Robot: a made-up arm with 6 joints.
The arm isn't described. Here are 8 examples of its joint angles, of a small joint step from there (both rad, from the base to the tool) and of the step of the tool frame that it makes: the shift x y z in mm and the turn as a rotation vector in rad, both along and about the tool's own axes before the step.
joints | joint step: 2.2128 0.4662 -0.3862 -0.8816 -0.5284 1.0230 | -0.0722 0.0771 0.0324 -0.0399 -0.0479 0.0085
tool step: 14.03 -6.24 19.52 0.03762 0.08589 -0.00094
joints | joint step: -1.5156 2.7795 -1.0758 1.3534 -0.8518 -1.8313 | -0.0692 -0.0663 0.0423 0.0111 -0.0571 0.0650
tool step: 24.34 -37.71 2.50 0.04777 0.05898 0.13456
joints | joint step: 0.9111 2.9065 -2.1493 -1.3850 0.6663 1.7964 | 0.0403 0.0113 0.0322 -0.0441 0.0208 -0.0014
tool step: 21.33 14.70 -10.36 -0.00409 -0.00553 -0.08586
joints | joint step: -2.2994 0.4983 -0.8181 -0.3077 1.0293 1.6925 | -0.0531 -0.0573 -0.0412 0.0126 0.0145 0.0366
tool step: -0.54 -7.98 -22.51 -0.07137 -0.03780 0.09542
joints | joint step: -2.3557 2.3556 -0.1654 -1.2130 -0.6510 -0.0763 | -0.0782 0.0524 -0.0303 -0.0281 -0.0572 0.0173
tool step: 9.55 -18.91 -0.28 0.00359 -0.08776 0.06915
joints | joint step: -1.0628 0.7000 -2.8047 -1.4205 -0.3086 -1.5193 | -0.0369 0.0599 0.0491 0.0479 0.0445 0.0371
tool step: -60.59 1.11 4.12 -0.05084 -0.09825 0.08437
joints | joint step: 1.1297 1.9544 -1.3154 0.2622 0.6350 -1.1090 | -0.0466 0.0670 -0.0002 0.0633 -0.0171 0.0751
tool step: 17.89 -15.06 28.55 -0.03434 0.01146 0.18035
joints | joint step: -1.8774 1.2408 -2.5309 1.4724 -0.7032 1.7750 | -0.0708 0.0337 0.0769 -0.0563 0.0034 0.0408
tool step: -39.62 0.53 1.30 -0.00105 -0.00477 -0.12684
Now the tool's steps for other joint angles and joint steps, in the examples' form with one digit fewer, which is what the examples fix.
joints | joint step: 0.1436 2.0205 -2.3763 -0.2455 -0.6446 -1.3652 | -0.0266 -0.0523 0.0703 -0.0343 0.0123 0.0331
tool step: 10.3 -15.0 -2.6 -0.0377 -0.0039 -0.0145
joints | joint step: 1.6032 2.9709 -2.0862 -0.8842 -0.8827 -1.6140 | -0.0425 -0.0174 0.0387 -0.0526 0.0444 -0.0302
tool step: 13.4 15.8 -18.8 -0.0796 -0.0205 -0.0453
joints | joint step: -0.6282 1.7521 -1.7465 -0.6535 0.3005 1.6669 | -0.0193 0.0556 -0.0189 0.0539 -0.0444 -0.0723
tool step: 5.7 -11.9 26.0 -0.0021 0.0203 -0.0233
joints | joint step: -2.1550 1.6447 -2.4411 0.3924 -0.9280 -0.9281 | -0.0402 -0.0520 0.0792 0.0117 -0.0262 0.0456
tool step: -8.2 -16.1 5.8 0.0118 -0.0030 0.0066
